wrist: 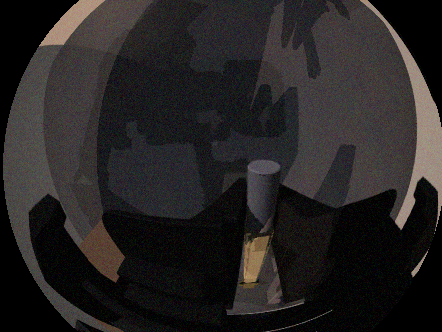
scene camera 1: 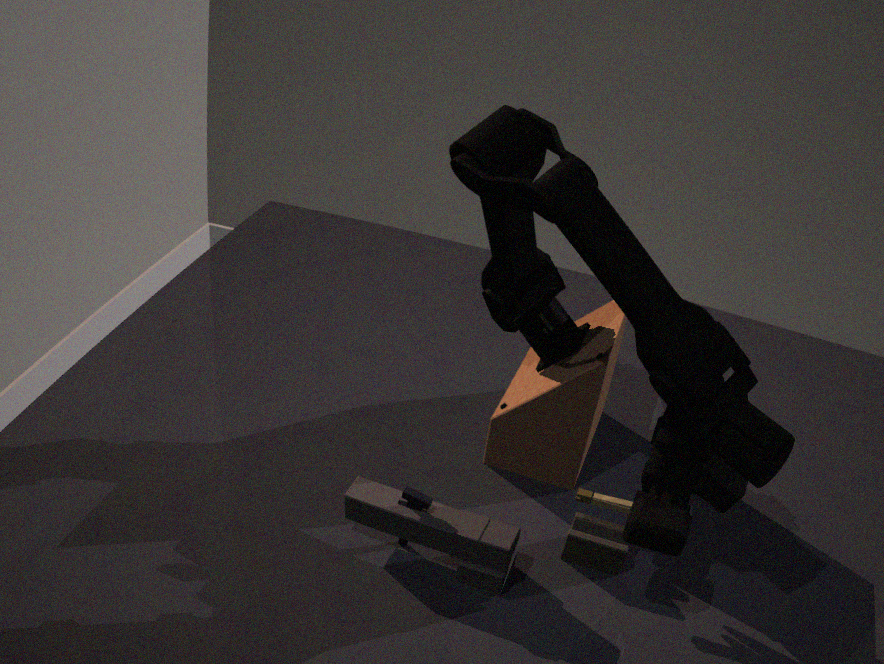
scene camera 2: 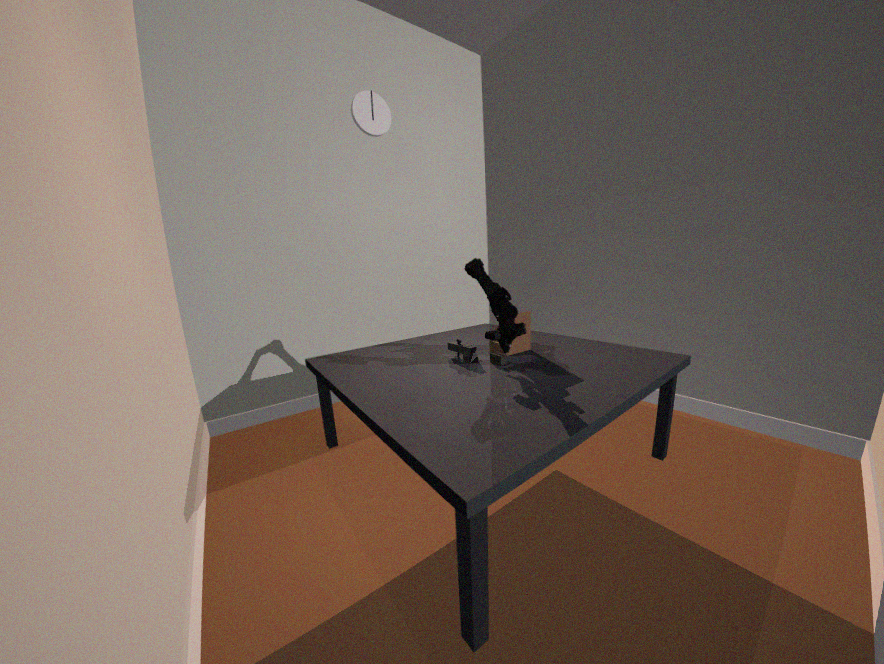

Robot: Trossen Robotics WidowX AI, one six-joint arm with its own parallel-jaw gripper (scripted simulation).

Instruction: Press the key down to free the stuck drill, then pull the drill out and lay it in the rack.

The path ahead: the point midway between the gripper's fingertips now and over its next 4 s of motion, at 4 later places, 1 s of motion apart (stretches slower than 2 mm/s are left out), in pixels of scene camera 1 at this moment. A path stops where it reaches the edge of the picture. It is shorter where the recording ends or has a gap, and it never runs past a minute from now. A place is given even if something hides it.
The gripper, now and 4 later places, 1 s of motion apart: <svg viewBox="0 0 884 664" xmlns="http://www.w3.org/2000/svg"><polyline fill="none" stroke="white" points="647,536 640,554 638,564 641,546 601,564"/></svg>
